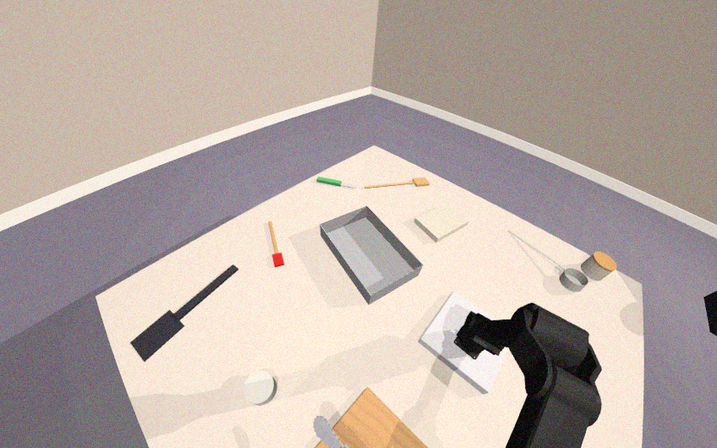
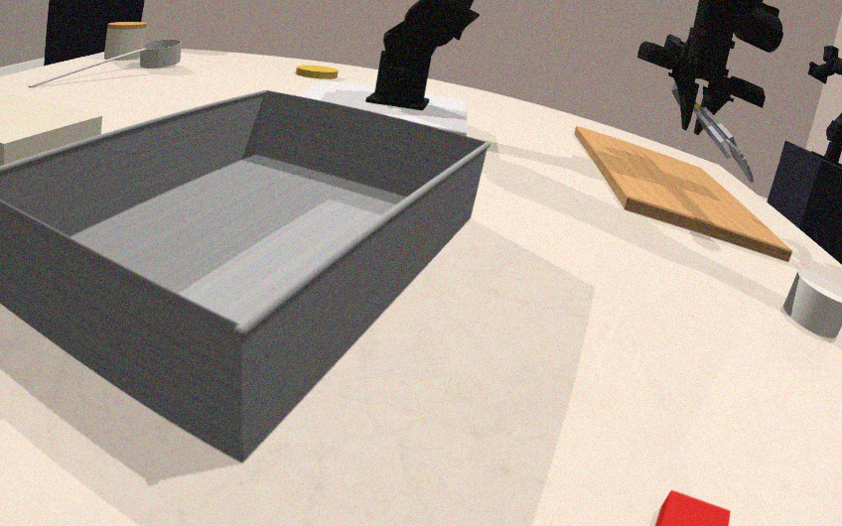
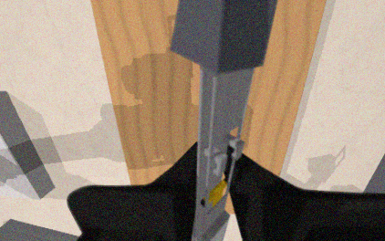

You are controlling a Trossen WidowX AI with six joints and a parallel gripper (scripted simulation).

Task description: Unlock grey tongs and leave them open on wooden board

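My gripper tip is now 10 mm to the left of the wooden board and 80 mm above it. From my gripper tip the other things lie so: white puck: 350 mm ahead, 60 mm to the left, 70 mm below; then yellow disc: 190 mm behind, 550 mm to the right, 80 mm below; then yellow lock piece: 10 mm ahead, 40 mm above.
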